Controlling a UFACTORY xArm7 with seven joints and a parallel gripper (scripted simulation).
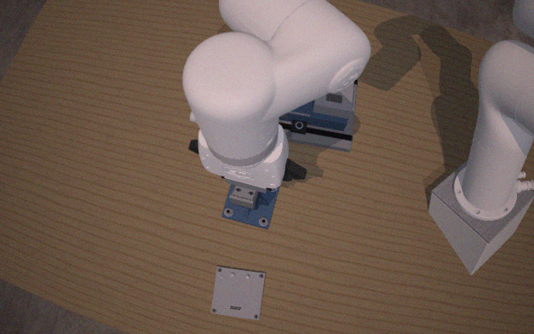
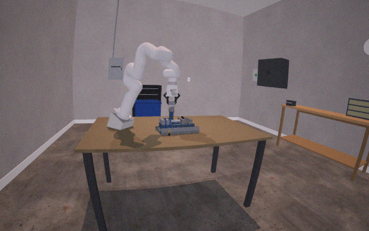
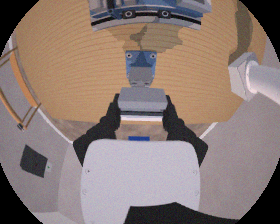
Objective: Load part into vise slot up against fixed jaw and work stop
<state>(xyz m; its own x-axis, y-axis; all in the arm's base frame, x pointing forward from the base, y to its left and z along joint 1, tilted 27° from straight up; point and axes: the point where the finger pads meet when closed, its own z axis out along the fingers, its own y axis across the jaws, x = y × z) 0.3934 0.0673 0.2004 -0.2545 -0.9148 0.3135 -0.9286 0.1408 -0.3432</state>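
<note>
My gripper is now right at the part. The rest, counted from my hand: work stop post 20 mm ahead, 160 mm to the right, 140 mm below; work stop 20 mm ahead, 180 mm to the right, 110 mm below; moving jaw 30 mm behind, 220 mm to the right, 120 mm below.
</note>
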